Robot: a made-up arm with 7 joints. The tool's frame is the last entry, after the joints.
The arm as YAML. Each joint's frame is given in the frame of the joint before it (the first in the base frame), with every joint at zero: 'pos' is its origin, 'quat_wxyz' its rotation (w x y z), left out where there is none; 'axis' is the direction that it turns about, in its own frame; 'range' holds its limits. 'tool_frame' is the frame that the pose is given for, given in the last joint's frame.
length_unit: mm
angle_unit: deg
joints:
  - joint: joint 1
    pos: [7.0, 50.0, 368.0]
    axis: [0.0, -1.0, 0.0]
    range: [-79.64, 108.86]
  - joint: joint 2
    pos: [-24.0, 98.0, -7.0]
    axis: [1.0, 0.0, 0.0]
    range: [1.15, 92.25]
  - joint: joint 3
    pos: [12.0, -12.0, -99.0]
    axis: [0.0, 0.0, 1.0]
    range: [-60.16, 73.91]
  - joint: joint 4
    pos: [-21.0, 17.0, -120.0]
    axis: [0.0, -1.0, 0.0]
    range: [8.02, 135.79]
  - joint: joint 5
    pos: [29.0, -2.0, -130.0]
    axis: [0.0, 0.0, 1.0]
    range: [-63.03, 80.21]
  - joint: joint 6
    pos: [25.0, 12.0, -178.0]
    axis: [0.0, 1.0, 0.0]
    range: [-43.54, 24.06]
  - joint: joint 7
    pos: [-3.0, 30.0, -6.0]
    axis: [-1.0, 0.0, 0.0]
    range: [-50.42, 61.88]
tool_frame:
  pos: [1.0, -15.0, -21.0]
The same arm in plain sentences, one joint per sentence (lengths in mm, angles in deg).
The arm has seven revolute joints in a row. What follows holds with every joint at zero, and every direction is one of the base frame's. Joint 1 is mounted 7 mm along +x and 50 mm along +y and 368 mm along +z from the base frame's origin and turns about -y, from -79.64 to 108.86 deg. Joint 2 is mounted 24 mm along -x and 98 mm along +y and 7 mm along -z from joint 1 and turns about +x, from 1.15 to 92.25 deg. Joint 3 is mounted 12 mm along +x and 12 mm along -y and 99 mm along -z from joint 2 and turns about +z, from -60.16 to 73.91 deg. Joint 4 is mounted 21 mm along -x and 17 mm along +y and 120 mm along -z from joint 3 and turns about -y, from 8.02 to 135.79 deg. Joint 5 is mounted 29 mm along +x and 2 mm along -y and 130 mm along -z from joint 4 and turns about +z, from -63.03 to 80.21 deg. Joint 6 is mounted 25 mm along +x and 12 mm along +y and 178 mm along -z from joint 5 and turns about +y, from -43.54 to 24.06 deg. Joint 7 is mounted 3 mm along -x and 30 mm along +y and 6 mm along -z from joint 6 and turns about -x, from -50.42 to 61.88 deg. The tool frame, which is the frame that the pose is given for, is mounted 1 mm along +x and 15 mm along -y and 21 mm along -z from joint 7; its axes are parallel to the base frame's.
